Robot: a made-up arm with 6 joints. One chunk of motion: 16 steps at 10 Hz.
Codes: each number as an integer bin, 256 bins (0 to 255) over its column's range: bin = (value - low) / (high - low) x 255, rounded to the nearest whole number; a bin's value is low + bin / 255 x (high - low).
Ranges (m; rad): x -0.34..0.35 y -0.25..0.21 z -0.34..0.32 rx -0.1..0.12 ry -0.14..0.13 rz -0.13..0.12
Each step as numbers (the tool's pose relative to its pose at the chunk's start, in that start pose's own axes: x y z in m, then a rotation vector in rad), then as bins.
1 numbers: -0.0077 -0.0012 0.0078 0.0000 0.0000 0.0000
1 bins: 123 138 134 116 132 133
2 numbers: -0.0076 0.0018 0.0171 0.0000 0.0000 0.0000
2 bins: 123 140 138 116 132 133
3 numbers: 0.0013 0.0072 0.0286 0.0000 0.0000 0.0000
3 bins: 126 143 142 116 132 133
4 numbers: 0.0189 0.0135 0.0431 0.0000 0.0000 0.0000
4 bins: 133 146 148 116 132 133
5 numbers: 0.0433 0.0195 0.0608 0.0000 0.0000 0.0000
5 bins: 142 149 155 116 132 133
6 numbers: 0.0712 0.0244 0.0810 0.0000 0.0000 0.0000
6 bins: 152 152 163 116 132 133
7 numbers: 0.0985 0.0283 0.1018 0.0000 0.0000 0.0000
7 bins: 162 154 171 116 132 133
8 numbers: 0.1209 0.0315 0.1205 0.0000 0.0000 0.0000
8 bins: 170 156 178 116 132 133
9 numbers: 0.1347 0.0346 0.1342 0.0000 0.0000 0.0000
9 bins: 175 158 183 116 132 133
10 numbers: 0.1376 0.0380 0.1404 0.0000 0.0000 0.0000
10 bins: 177 160 186 116 132 133
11 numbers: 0.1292 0.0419 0.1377 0.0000 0.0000 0.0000
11 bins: 173 162 185 116 132 133
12 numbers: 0.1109 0.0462 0.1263 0.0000 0.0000 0.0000
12 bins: 167 164 180 116 132 133
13 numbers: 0.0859 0.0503 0.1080 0.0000 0.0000 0.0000
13 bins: 157 166 173 116 132 133
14 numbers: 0.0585 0.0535 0.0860 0.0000 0.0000 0.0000
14 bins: 147 168 165 116 132 133
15 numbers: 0.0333 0.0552 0.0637 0.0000 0.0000 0.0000
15 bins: 138 169 156 116 132 133
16 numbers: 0.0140 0.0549 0.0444 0.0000 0.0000 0.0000
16 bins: 131 169 149 116 132 133
